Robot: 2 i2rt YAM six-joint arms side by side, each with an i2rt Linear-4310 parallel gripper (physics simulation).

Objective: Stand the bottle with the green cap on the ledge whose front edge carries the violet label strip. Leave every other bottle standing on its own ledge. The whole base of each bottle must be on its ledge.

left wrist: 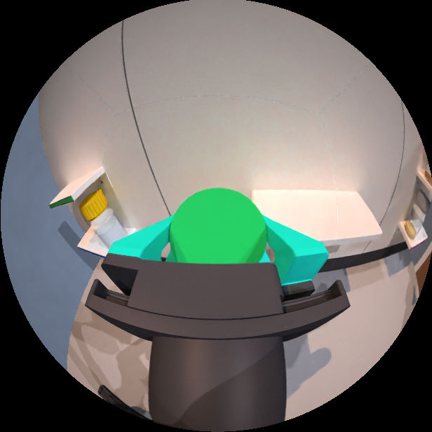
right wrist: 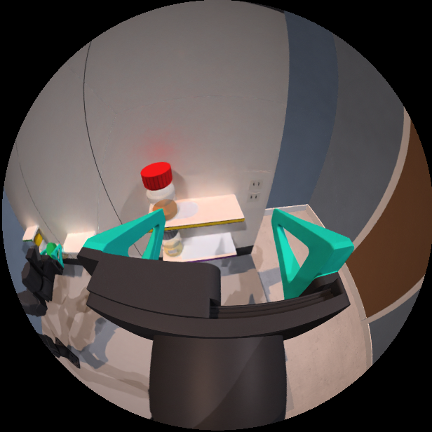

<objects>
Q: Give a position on a red-capped bottle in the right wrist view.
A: At 156, 177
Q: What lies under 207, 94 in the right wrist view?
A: A pale wall.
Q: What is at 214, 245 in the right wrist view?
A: A violet-strip ledge.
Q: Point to a yellow-strip ledge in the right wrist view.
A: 224, 207
</objects>
